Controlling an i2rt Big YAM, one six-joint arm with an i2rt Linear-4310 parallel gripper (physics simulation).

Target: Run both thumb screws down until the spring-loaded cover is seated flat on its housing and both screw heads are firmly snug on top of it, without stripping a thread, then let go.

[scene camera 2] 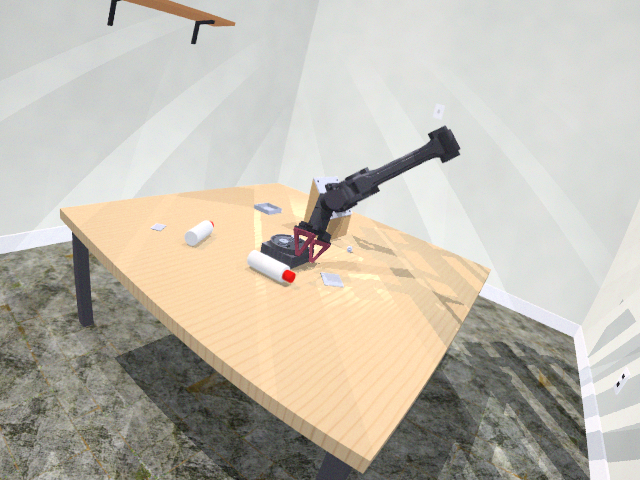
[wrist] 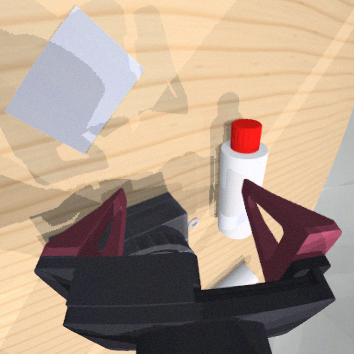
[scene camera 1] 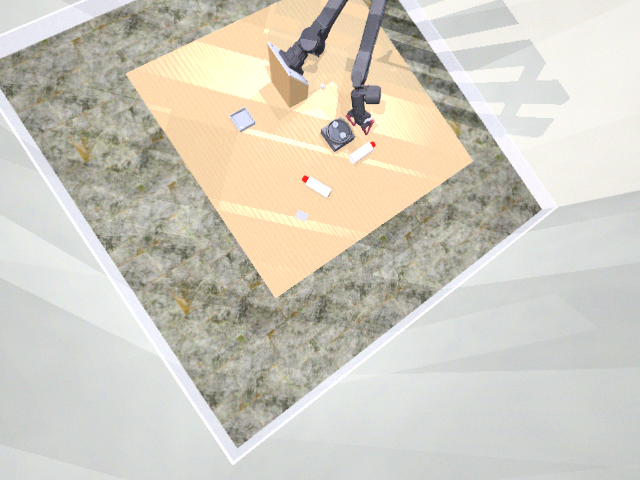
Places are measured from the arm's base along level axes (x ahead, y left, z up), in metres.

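Pixels of known places: gripper, fingertip midpoint: [scene camera 2: 304, 259] [wrist: 183, 188] [scene camera 1: 360, 130]; arm's base, origin of the base link: [scene camera 1: 290, 64].
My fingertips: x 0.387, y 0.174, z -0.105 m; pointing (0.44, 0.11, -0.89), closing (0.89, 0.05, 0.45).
Ahead of a thing's pixels: the offset from my fingertips to its top centre. "pt": to the spot under its first point.
The dark square housing @(dx -0.049, dy -0.103, dz +0.007 m) [scene camera 1: 335, 147] [scene camera 2: 279, 255] [wrist: 160, 209] stands on the table with the round dark cover @(pt dx -0.050, dy -0.153, dz +0.004 m) [scene camera 1: 330, 135] on top. Two light grey screw heads show in scene camera 1, one screw head @(pt dx -0.082, dy -0.105, dz +0.016 m) [scene camera 1: 335, 124] at the back and the other screw head [scene camera 1: 342, 135] nearer the front. I cannot tell whether the cover is flat or how far the screws are down. My gripper [scene camera 1: 360, 127] [scene camera 2: 305, 257] [wrist: 183, 188] is open and empty, low beside the housing. In the wrist view the gripper body hides most of the cover and the screws.
A white red-capped bottle @(dx +0.094, dy -0.041, dz +0.001 m) [scene camera 1: 361, 152] [scene camera 2: 268, 266] [wrist: 242, 170] lies close to the housing; another bottle @(dx +0.123, dy -0.345, dz +0.001 m) [scene camera 1: 317, 186] [scene camera 2: 199, 233] lies farther off. A pale square plate @(dx -0.056, dy +0.077, dz -0.046 m) [scene camera 2: 331, 279] [wrist: 55, 95], a grey tray @(dx -0.350, dy -0.476, dz -0.029 m) [scene camera 1: 242, 119] [scene camera 2: 267, 208] and a wooden block [scene camera 1: 287, 87] [scene camera 2: 338, 227] are around.
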